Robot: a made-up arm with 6 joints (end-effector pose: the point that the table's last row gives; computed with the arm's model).
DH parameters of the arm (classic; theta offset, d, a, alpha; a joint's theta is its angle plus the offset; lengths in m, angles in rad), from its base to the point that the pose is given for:
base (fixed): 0.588 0 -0.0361 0
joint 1: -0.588 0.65 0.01 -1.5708
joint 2: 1.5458 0 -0.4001 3.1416
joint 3: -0.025 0 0.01 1.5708
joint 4: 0 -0.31 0.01 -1.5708
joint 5: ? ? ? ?
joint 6: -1.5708 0 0.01 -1.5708
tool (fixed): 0 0.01 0 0
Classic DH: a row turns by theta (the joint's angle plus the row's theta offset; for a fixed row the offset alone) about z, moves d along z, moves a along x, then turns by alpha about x.
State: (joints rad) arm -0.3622 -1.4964 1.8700 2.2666 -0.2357 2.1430
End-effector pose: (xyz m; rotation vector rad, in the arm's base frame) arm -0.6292 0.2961 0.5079 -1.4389 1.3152 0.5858
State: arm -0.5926 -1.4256 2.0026 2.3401 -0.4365 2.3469
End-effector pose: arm -0.5291 0.4276 0.5256 -1.3831 1.0702 0.4952
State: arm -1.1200 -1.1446 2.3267 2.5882 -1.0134 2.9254
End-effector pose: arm -0.2110 0.6105 0.6444 -1.4831 0.4313 0.4169
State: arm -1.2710 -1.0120 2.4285 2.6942 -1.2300 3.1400
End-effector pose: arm -0.1067 0.6201 0.7097 -1.5644 0.2149 0.4556
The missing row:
joint 5: 0 0.12 -0.01 1.5708
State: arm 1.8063 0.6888 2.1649 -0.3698 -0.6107 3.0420
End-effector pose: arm 0.0116 0.3384 1.2796 0.8080 0.3848 0.5922
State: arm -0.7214 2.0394 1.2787 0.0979 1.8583 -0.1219
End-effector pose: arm 0.3395 -0.4907 0.2584 1.8334 1.0428 0.6140
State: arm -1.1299 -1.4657 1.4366 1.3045 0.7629 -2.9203
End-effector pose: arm -0.3550 0.6033 0.6406 0.2422 1.6932 -0.2195
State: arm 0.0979 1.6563 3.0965 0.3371 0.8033 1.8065
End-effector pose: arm 0.4041 -0.1053 0.9347 1.4341 -0.8738 0.1915
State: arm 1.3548 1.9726 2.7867 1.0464 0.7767 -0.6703
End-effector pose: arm 0.1394 0.4884 0.7786 -0.2978 1.9672 1.4474
